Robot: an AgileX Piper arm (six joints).
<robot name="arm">
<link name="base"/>
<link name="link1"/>
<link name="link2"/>
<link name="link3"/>
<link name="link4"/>
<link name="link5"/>
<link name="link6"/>
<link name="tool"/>
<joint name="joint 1" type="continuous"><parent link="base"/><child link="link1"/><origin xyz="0.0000 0.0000 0.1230" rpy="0.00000 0.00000 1.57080"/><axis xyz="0 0 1"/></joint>
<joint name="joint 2" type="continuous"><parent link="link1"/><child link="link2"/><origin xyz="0.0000 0.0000 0.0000" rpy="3.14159 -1.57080 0.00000"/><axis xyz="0 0 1"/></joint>
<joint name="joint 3" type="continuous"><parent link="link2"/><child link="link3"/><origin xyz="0.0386 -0.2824 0.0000" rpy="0.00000 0.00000 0.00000"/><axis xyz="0 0 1"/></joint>
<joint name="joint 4" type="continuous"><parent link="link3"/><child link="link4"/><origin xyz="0.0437 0.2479 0.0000" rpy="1.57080 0.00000 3.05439"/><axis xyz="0 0 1"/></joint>
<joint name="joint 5" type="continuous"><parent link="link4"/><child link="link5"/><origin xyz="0.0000 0.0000 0.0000" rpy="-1.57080 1.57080 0.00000"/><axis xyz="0 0 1"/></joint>
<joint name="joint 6" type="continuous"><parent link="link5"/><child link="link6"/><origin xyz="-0.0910 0.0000 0.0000" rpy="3.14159 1.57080 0.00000"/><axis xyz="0 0 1"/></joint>
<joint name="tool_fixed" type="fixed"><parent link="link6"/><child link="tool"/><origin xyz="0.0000 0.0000 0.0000" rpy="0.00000 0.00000 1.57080"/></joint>
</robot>
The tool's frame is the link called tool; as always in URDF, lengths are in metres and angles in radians. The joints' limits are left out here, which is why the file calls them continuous.
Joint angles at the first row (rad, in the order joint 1, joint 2, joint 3, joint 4, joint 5, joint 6):
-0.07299, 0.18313, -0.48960, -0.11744, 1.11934, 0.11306
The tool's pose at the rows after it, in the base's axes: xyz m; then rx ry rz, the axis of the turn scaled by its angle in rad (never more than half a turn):
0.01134 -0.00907 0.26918 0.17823 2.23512 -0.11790
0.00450 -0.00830 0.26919 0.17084 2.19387 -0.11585
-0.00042 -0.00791 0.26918 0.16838 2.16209 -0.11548
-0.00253 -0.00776 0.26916 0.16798 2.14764 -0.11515
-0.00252 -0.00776 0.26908 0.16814 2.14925 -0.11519
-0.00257 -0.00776 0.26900 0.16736 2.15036 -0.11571
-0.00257 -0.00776 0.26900 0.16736 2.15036 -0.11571
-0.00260 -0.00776 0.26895 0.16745 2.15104 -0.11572
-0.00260 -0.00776 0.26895 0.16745 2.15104 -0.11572
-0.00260 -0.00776 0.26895 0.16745 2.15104 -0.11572
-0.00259 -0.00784 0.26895 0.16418 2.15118 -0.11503
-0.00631 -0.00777 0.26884 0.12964 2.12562 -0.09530
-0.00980 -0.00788 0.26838 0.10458 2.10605 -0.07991
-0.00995 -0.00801 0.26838 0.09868 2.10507 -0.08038
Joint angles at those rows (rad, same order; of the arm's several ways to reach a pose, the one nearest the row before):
-0.07301, 0.12641, -0.48863, -0.10034, 1.12342, 0.08602
-0.07300, 0.08043, -0.48827, -0.09688, 1.12696, 0.07964
-0.07299, 0.04715, -0.48828, -0.09645, 1.12828, 0.07776
-0.07293, 0.03266, -0.48826, -0.09650, 1.12828, 0.07768
-0.07300, 0.03314, -0.48828, -0.09644, 1.12944, 0.07762
-0.07300, 0.03314, -0.48827, -0.09644, 1.13045, 0.07676
-0.07300, 0.03314, -0.48827, -0.09644, 1.13045, 0.07676
-0.07300, 0.03317, -0.48827, -0.09643, 1.13111, 0.07676
-0.07300, 0.03317, -0.48827, -0.09643, 1.13111, 0.07676
-0.07300, 0.03317, -0.48827, -0.09643, 1.13111, 0.07676
-0.06992, 0.03313, -0.48825, -0.09732, 1.13113, 0.07675
-0.03782, 0.00587, -0.48825, -0.09734, 1.13112, 0.07678
-0.01368, -0.01823, -0.48826, -0.09730, 1.13466, 0.07674
-0.01008, -0.01940, -0.48828, -0.09848, 1.13467, 0.07462

